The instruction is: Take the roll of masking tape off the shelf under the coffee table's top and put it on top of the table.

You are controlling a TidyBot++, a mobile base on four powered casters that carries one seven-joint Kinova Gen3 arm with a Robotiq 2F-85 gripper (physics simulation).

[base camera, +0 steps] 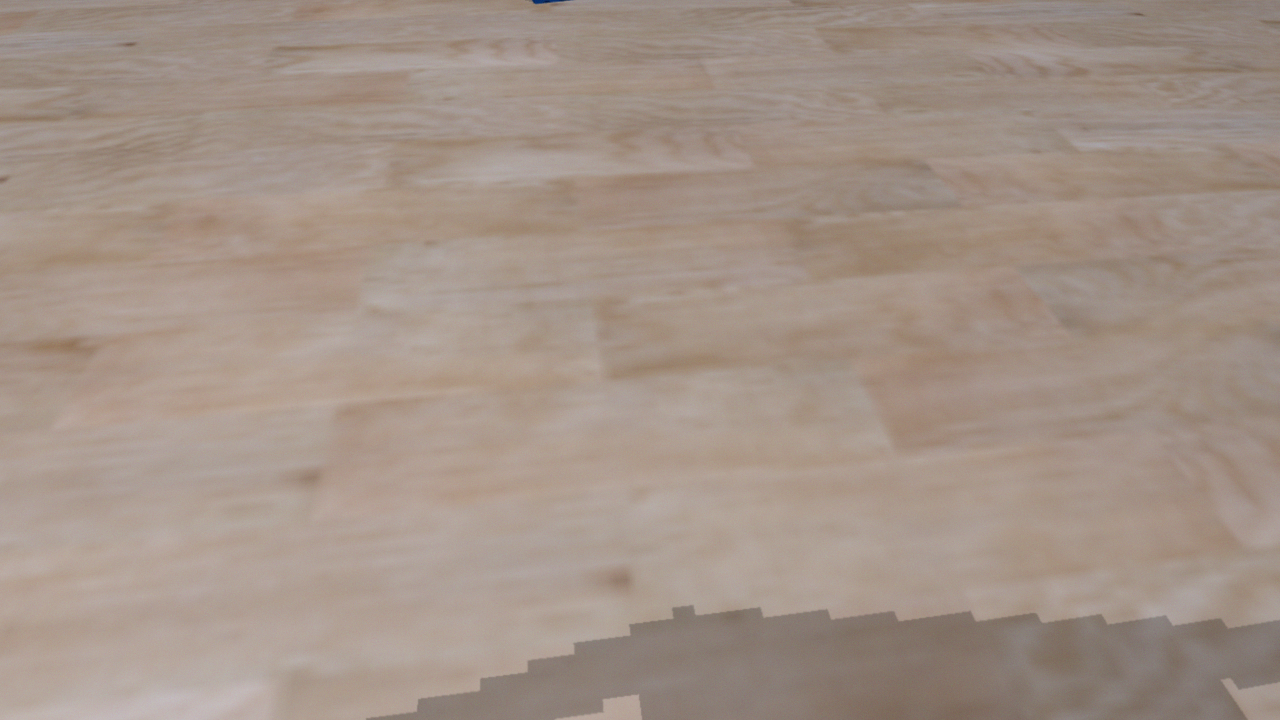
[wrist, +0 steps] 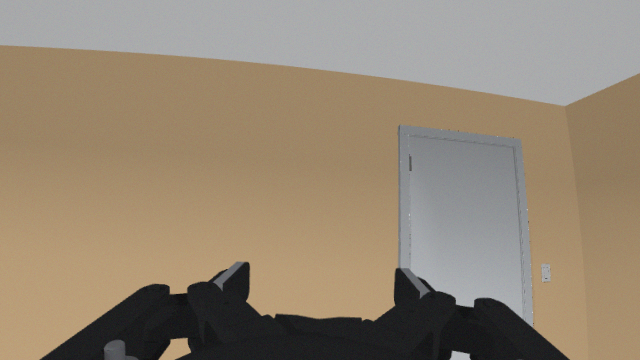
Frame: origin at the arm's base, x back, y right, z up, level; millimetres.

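Seen in the pictures: gripper, between the fingertips: point(wrist: 321, 281).
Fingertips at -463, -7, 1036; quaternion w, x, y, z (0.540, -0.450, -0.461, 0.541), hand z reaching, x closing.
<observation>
A point is followed by its place in that frame, as x, y, z.
My gripper point(wrist: 321, 281) @(-463, -7, 1036) shows at the bottom of the wrist view. Its two black fingers stand wide apart with nothing between them, and wall shows behind the gap. The roll of masking tape does not show in the base camera view or the wrist view. The coffee table and its shelf do not show in either view.
Light wooden floor point(base camera: 626, 313) @(-491, -12, -397) fills most of the base camera view, with a shadow along its bottom edge. A small piece of a blue thing point(base camera: 552, 0) @(-1154, -141, -394) shows at the top edge. The wrist view faces a tan wall point(wrist: 225, 175) @(-1707, -593, 1323) with a grey door point(wrist: 465, 215) @(-1920, 830, 1174) at the right.
</observation>
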